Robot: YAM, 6 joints.
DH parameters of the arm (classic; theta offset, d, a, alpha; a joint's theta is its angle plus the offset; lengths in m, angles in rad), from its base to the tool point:
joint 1: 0 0.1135 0.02 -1.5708
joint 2: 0 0 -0.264 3.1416
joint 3: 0.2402 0 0.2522 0
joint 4: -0.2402 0 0.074 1.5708
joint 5: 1.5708 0 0 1.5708
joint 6: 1.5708 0.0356 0 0
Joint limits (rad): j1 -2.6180..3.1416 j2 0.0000..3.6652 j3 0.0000..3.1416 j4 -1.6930..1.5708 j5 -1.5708..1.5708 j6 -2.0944..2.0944
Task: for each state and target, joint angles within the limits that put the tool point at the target. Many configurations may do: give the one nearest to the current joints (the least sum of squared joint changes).
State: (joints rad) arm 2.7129 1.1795 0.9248 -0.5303 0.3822 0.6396
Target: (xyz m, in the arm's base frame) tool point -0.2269 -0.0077 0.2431
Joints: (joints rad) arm 3.1416 1.1424 0.8081 -0.5904 -0.2180 0.6396
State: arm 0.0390 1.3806 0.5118 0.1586 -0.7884 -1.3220
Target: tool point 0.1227 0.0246 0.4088
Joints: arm -0.0143 0.6084 0.7942 0.2370 -0.8335 -1.3220
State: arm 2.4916 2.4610 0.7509 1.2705 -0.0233 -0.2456
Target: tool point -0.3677 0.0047 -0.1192
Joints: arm 3.1213 2.8268 1.0423 1.1791 -0.0776 -0.2456
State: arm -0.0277 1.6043 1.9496 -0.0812 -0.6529 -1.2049
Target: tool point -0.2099 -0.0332 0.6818
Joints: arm 0.2386 1.0052 2.6163 0.1562 -0.5091 -1.2049
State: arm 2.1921 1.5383 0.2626 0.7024 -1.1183 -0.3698
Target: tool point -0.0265 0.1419 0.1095
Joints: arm 1.5159 1.1956 0.0000 0.6463 -1.2949 -0.3698
